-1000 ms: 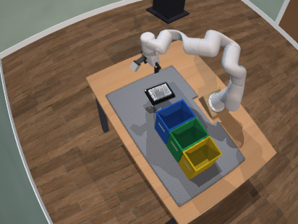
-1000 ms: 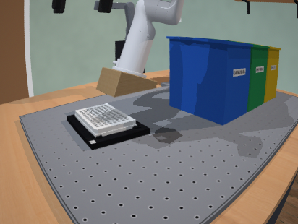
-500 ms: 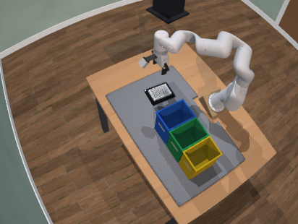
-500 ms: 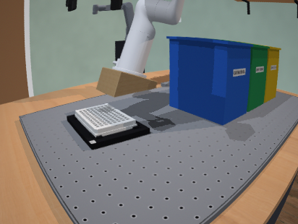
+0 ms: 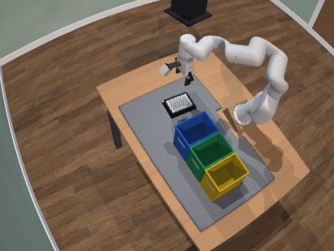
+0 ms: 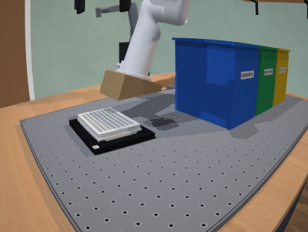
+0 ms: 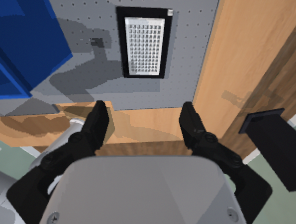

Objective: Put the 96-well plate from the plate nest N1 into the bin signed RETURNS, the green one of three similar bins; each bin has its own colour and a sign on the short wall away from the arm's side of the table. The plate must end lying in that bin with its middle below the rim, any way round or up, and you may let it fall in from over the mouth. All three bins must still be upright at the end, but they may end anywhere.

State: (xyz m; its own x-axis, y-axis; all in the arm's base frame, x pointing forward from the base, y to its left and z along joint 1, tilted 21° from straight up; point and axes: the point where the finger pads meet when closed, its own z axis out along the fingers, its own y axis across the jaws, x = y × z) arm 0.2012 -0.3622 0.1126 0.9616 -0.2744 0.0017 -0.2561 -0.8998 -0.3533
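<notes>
Now: the white 96-well plate 230 mm below my hand. The rest, counted from my hand: black plate nest 240 mm below; then blue bin 120 mm ahead, 240 mm to the left, 160 mm below; then green bin 150 mm ahead, 370 mm to the left, 160 mm below.
</notes>
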